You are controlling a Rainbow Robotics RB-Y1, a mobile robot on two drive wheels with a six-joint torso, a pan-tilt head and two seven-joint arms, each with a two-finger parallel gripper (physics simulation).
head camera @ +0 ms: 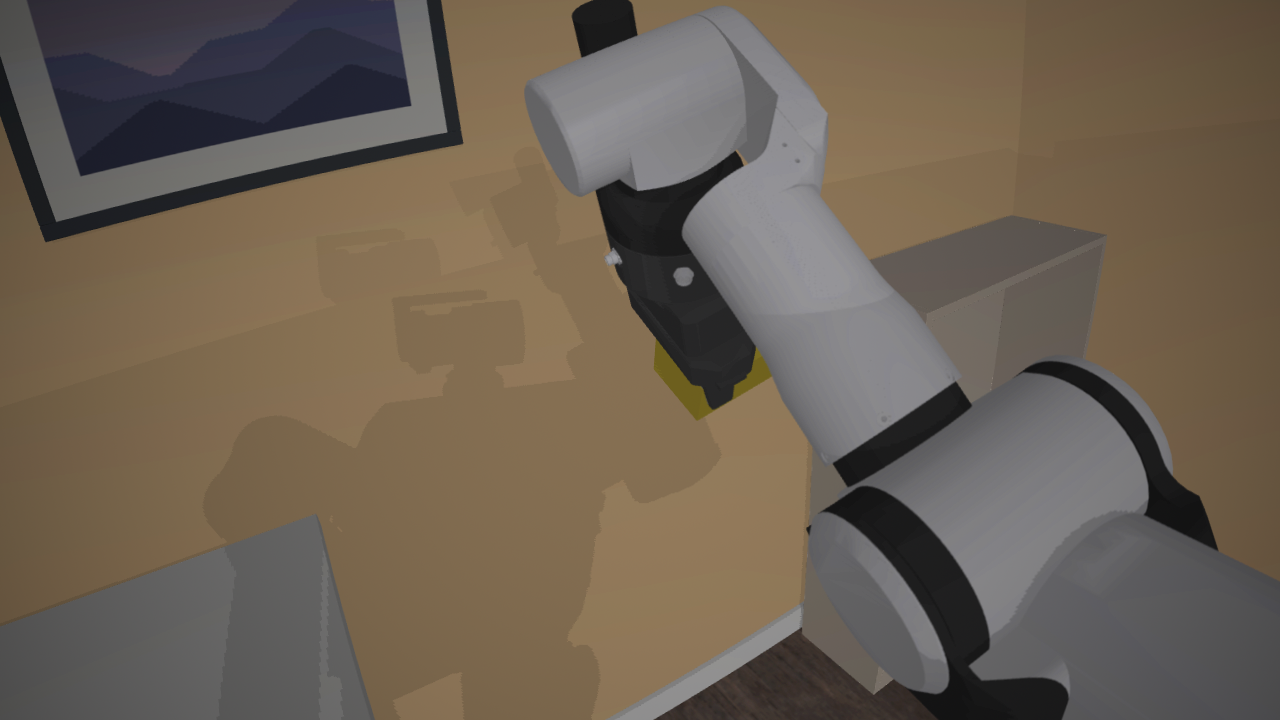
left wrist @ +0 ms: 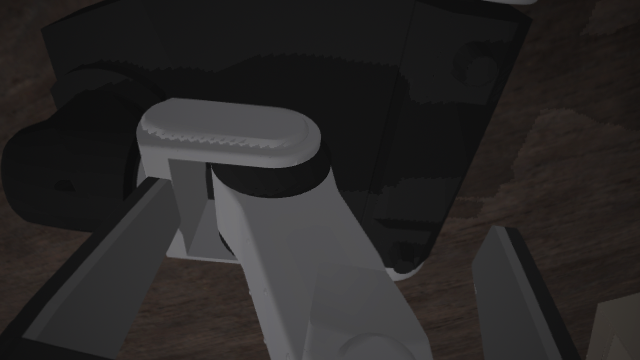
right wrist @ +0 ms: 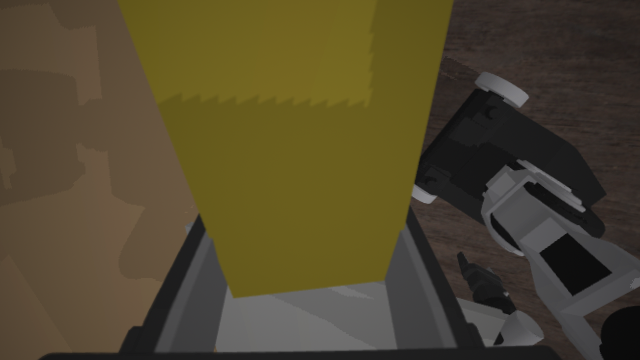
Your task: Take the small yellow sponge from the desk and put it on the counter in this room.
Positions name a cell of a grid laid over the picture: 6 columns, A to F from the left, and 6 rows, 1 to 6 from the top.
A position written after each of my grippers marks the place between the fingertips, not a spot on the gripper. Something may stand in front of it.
In view: my left gripper (right wrist: E5), my right gripper (head camera: D4), a small yellow sponge (head camera: D4), a desk (head camera: B6) and a framed mountain picture (head camera: A1).
The small yellow sponge shows as well in the right wrist view (right wrist: C3). My right gripper is seen too in the right wrist view (right wrist: C4). The desk shows as well in the right wrist view (right wrist: D6). The left wrist view misses the small yellow sponge: it is out of frame.
